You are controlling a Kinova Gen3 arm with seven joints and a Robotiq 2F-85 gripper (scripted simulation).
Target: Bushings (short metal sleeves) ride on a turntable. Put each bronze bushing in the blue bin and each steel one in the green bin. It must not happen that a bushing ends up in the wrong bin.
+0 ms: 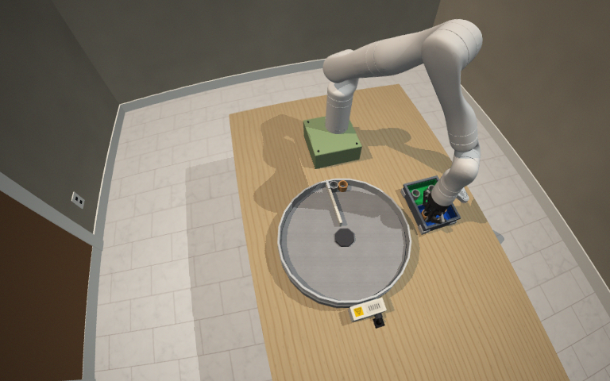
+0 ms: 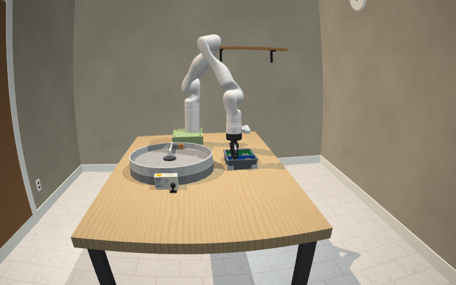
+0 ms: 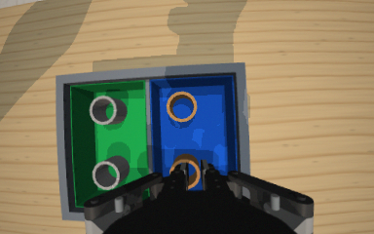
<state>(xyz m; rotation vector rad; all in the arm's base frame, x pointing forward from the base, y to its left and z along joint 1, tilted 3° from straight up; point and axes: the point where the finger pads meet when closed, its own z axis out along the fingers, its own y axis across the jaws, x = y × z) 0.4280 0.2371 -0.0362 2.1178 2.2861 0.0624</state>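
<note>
The blue bin lies 50 mm behind my hand, 30 mm to the left of it and 10 mm below it. From my hand the other things lie so: turntable 30 mm ahead, 310 mm to the right, 20 mm above.
</note>
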